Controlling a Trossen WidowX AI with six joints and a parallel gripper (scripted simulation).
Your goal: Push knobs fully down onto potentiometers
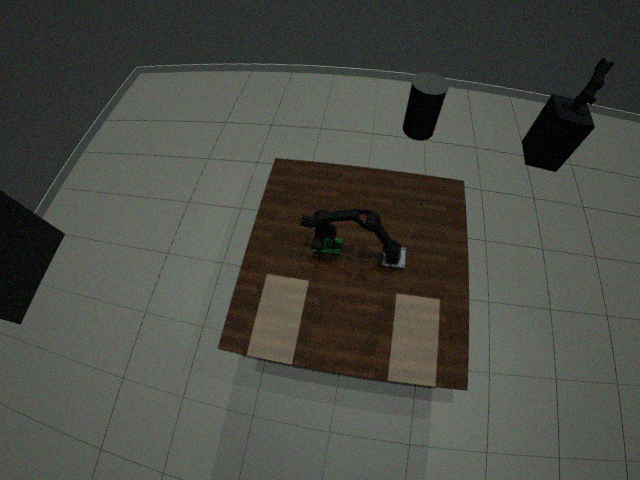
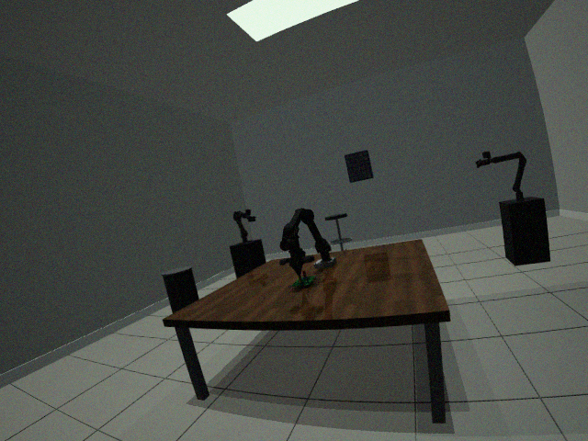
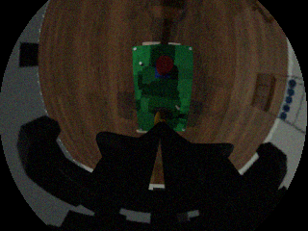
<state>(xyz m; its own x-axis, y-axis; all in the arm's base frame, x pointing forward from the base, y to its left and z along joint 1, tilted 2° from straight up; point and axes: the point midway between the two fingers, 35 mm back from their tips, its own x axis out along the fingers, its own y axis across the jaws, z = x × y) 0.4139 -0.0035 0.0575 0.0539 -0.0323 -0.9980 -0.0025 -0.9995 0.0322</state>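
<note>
Now: gripper tip 1 cm above the yellow knob. From my gripper tip the other things lie so: red knob (7 cm behind, 1 cm to the right, 1 cm below).
</note>
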